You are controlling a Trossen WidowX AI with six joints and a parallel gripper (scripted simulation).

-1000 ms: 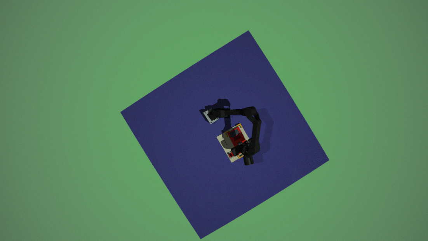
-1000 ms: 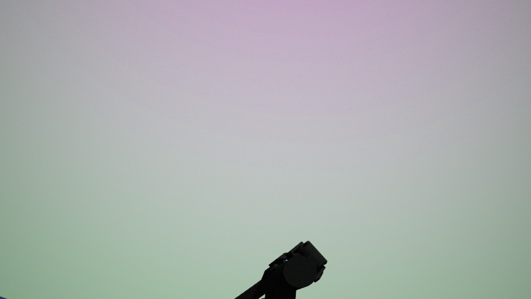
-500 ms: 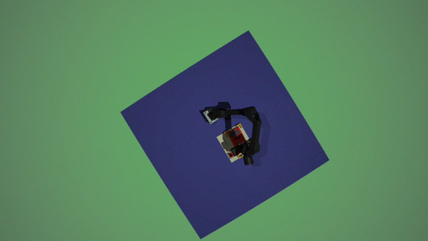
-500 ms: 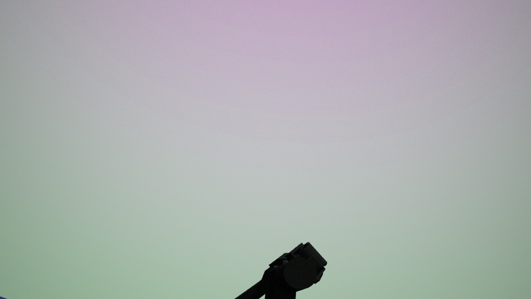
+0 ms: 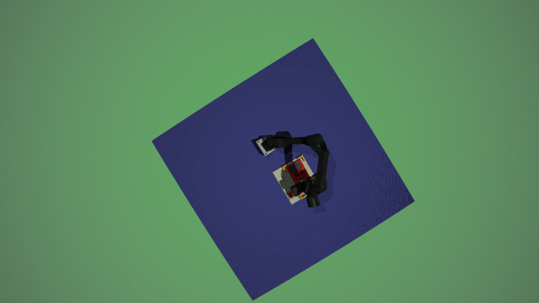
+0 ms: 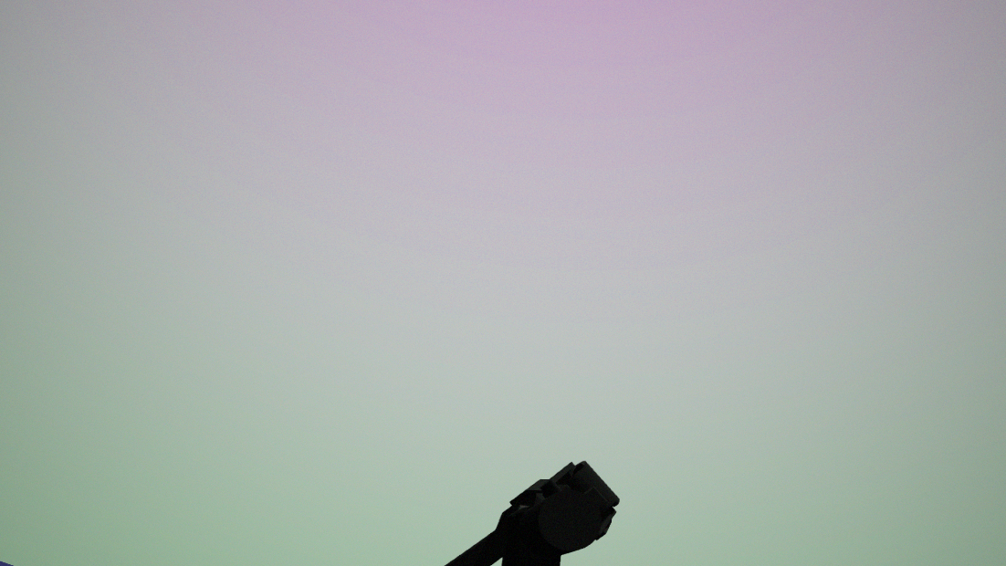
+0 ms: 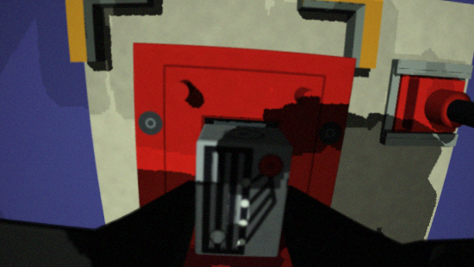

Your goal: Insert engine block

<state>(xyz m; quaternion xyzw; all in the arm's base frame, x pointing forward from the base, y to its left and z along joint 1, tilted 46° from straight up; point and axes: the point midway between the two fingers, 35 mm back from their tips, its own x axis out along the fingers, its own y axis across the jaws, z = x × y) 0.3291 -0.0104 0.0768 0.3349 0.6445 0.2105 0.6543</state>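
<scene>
Right now the grey fixture is 3 cm behind my gripper tip, 1 cm to the right of it and 4 cm below it. The rest, counted from my gripper tip: grey engine block 1 cm below.
</scene>
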